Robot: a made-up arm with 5 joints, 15 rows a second.
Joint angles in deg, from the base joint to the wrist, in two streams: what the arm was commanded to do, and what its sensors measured. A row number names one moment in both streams.
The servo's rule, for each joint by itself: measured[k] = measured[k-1] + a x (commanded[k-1-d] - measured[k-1]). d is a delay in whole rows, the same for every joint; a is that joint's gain. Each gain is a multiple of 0.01, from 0.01 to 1. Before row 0 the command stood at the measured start. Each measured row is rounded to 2 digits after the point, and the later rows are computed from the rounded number. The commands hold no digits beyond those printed.
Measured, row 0:
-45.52 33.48 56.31 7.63 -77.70
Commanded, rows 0 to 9:
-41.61 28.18 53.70 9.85 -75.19
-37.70 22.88 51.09 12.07 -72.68
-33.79 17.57 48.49 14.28 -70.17
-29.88 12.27 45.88 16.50 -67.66
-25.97 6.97 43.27 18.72 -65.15
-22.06 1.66 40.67 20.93 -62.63
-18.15 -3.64 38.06 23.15 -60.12
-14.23 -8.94 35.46 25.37 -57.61
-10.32 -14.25 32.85 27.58 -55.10
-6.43 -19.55 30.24 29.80 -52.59
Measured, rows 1 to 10:
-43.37 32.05 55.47 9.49 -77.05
-40.25 29.57 54.07 11.66 -75.91
-36.70 26.33 52.28 13.86 -74.42
-32.95 22.53 50.23 16.08 -72.66
-29.11 18.33 48.00 18.30 -70.71
-25.23 13.83 45.65 20.51 -68.61
-21.34 9.11 43.22 22.73 -66.40
-17.43 4.24 40.74 24.95 -64.11
-13.52 -0.75 38.22 27.16 -61.77
-9.62 -5.83 35.67 29.38 -59.38
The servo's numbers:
d 0
a 0.55 0.27 0.32 0.84 0.26

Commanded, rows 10 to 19:
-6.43 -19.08 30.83 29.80 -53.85
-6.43 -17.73 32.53 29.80 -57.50
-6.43 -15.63 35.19 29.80 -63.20
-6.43 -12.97 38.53 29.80 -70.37
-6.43 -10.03 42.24 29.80 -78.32
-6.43 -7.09 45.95 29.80 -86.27
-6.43 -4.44 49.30 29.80 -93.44
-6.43 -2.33 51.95 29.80 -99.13
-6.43 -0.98 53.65 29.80 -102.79
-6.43 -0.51 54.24 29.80 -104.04
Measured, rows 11 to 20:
-7.87 -9.41 34.12 29.73 -57.94
-7.08 -11.66 33.61 29.79 -57.83
-6.72 -12.73 34.12 29.80 -59.23
-6.56 -12.79 35.53 29.80 -62.13
-6.49 -12.04 37.68 29.80 -66.34
-6.46 -10.70 40.33 29.80 -71.52
-6.44 -9.01 43.20 29.80 -77.22
-6.43 -7.21 46.00 29.80 -82.92
-6.43 -5.53 48.45 29.80 -88.09
-6.43 -4.17 50.30 29.80 -92.24

